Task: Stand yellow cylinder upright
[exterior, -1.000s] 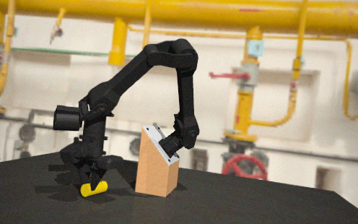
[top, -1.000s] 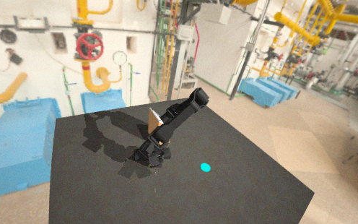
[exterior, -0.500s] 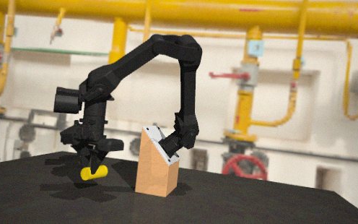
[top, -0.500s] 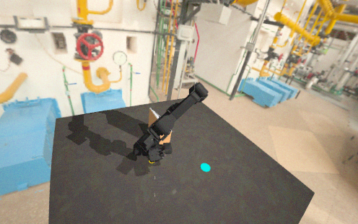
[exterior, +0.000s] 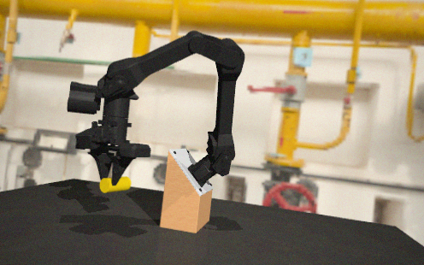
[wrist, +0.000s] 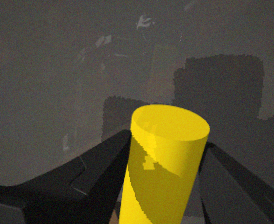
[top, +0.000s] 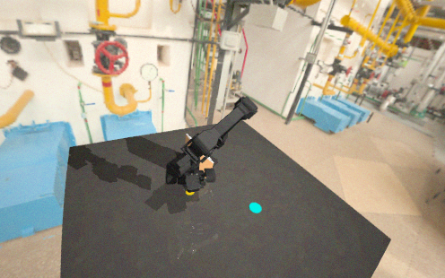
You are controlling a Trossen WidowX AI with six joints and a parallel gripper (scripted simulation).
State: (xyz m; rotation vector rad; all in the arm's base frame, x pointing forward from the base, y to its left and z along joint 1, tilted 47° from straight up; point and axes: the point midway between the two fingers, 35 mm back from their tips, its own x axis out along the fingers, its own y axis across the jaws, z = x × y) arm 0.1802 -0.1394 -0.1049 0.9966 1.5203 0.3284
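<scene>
My gripper tip is now 280 mm to the right of the cyan circle, 160 mm short of it and 120 mm above it. From my gripper tip the other things lie so: yellow cylinder 20 mm behind, 10 mm to the left.
</scene>
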